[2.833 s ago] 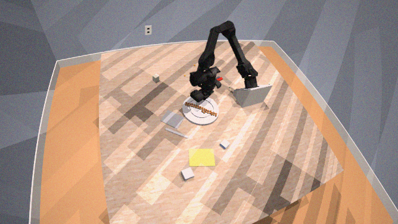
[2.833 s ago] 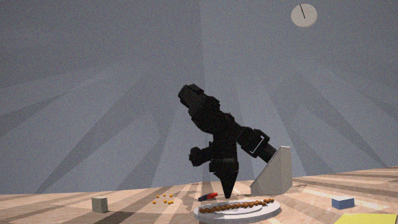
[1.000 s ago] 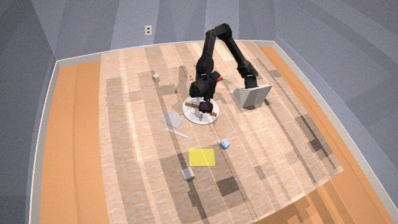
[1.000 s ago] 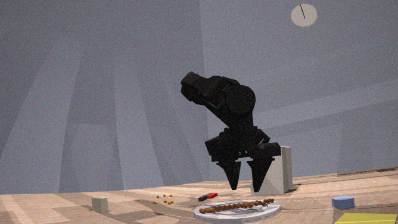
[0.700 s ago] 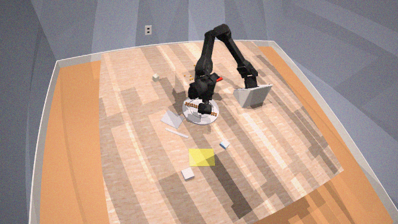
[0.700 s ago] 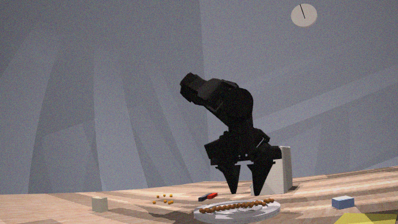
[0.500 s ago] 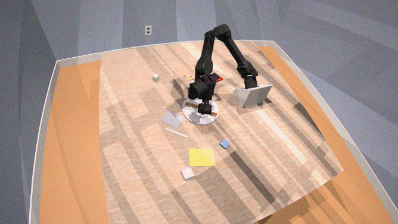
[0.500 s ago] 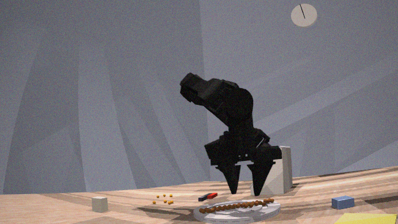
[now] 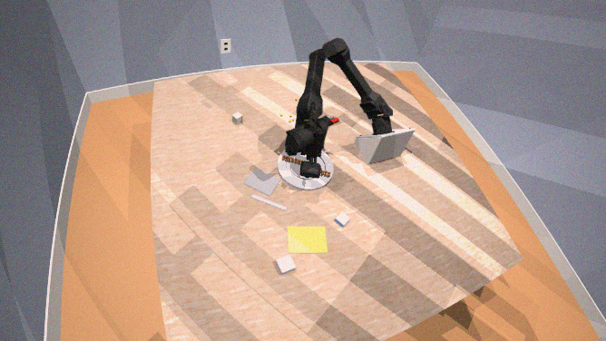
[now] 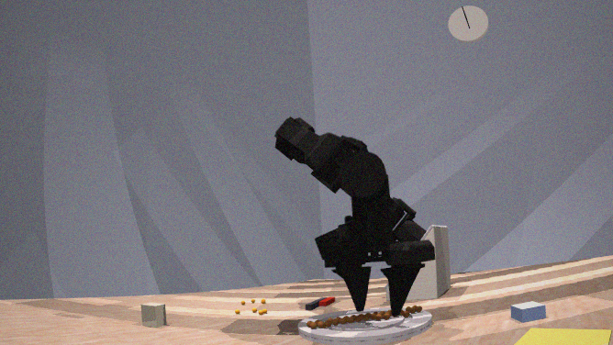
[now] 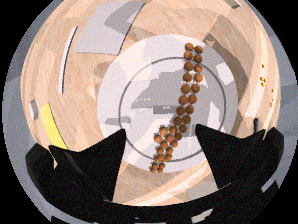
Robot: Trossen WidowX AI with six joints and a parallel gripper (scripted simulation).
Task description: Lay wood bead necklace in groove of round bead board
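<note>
Now: the grey sheet 160 mm ahead of my gripper tip and 20 mm below it. The rest, counted from my gripper tip: yellow sheet: 90 mm ahead, 240 mm to the left, 20 mm below; then blue block: 40 mm behind, 210 mm to the left, 20 mm below; then stick: 160 mm ahead, 80 mm to the left, 20 mm below.
</note>
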